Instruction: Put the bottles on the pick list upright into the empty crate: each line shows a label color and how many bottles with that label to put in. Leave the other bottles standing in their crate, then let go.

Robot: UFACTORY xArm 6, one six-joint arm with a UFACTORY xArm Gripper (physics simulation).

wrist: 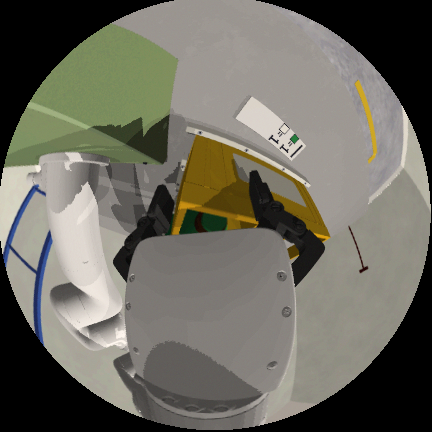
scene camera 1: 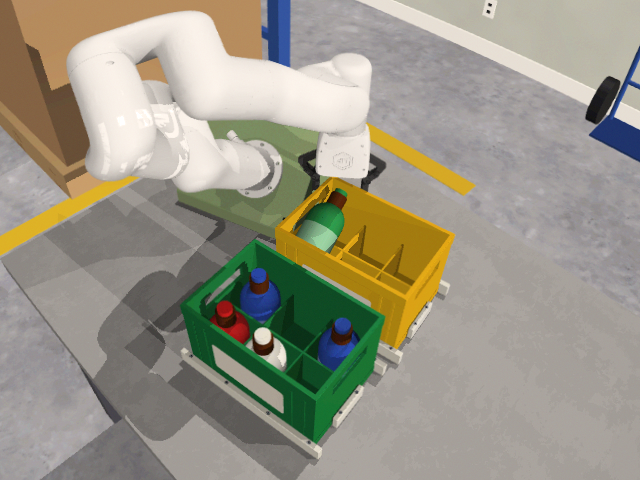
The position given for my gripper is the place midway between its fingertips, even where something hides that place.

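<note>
Through scene camera 1 I see my gripper (scene camera 1: pixel 339 193) and a green bottle (scene camera 1: pixel 322 226). A red bottle (scene camera 1: pixel 232 322) is visible there too, and so are a blue bottle (scene camera 1: pixel 335 344) and a white bottle (scene camera 1: pixel 263 343). In the wrist view I see my gripper (wrist: pixel 207 186) as well as the green bottle (wrist: pixel 193 221). The wrist view does not show the white bottle, hidden by my gripper.
</note>
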